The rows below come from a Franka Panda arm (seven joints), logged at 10 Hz.
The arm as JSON. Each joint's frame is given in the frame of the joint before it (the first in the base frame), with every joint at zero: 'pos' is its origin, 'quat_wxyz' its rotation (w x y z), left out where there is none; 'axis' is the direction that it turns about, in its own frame. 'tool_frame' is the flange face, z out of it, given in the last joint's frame.
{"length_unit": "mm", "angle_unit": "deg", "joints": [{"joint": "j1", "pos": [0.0, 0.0, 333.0], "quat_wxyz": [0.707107, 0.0, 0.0, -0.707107], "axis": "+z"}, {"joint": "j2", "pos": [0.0, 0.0, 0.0], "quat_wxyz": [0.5, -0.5, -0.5, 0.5], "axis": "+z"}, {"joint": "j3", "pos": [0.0, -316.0, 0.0], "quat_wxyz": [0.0, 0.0, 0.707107, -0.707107], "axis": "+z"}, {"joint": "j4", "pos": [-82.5, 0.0, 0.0], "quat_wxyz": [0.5, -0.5, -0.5, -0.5], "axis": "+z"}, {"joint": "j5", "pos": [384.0, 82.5, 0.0], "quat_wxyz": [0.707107, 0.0, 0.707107, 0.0], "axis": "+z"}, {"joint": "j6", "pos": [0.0, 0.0, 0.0], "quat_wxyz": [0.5, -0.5, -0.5, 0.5], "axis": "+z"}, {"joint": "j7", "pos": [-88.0, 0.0, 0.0], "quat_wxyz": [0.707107, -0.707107, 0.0, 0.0], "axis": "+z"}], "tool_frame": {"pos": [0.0, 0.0, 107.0], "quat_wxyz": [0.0, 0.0, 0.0, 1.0]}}
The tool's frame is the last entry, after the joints.
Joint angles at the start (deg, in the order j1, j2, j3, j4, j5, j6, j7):
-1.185 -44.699 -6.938 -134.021 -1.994 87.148 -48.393
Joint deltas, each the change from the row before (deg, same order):
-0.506 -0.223 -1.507 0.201 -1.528 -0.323 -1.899
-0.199 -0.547 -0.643 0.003 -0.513 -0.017 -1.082
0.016 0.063 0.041 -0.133 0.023 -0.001 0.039
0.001 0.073 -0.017 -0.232 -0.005 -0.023 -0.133
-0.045 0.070 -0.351 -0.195 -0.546 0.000 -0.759
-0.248 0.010 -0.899 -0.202 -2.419 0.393 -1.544
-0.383 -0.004 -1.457 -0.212 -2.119 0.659 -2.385
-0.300 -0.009 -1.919 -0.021 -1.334 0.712 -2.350
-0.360 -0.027 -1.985 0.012 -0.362 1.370 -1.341
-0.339 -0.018 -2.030 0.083 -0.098 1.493 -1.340
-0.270 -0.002 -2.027 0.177 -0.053 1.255 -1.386
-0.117 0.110 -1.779 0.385 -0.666 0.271 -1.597
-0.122 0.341 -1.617 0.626 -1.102 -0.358 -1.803
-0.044 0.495 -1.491 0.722 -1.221 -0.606 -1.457
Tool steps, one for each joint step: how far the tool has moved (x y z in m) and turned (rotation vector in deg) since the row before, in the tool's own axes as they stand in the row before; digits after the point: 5 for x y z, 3 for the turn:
-0.01357 0.00911 -0.00183 -0.303 -0.244 -0.287
-0.00691 0.00208 -0.00241 -0.378 0.339 -0.442
0.00058 -0.00008 0.00138 0.143 -0.133 -0.013
0.00020 0.00020 0.00230 0.255 -0.206 -0.135
-0.00265 0.00243 0.00213 0.040 -0.404 -0.458
-0.00927 0.00768 0.00163 -1.147 -1.319 -0.585
-0.01250 0.00973 0.00225 -0.844 -0.670 -0.960
-0.01404 0.00988 0.00177 -0.352 0.312 -0.713
-0.01310 0.00960 0.00085 -0.438 1.505 0.391
-0.01318 0.00943 0.00025 -0.506 1.800 0.446
-0.01339 0.00875 -0.00008 -0.411 1.709 0.382
-0.01303 0.00706 -0.00006 -0.053 0.564 -0.126
-0.01324 0.00660 0.00001 0.223 -0.259 -0.393
-0.01242 0.00608 0.00044 0.416 -0.612 -0.174

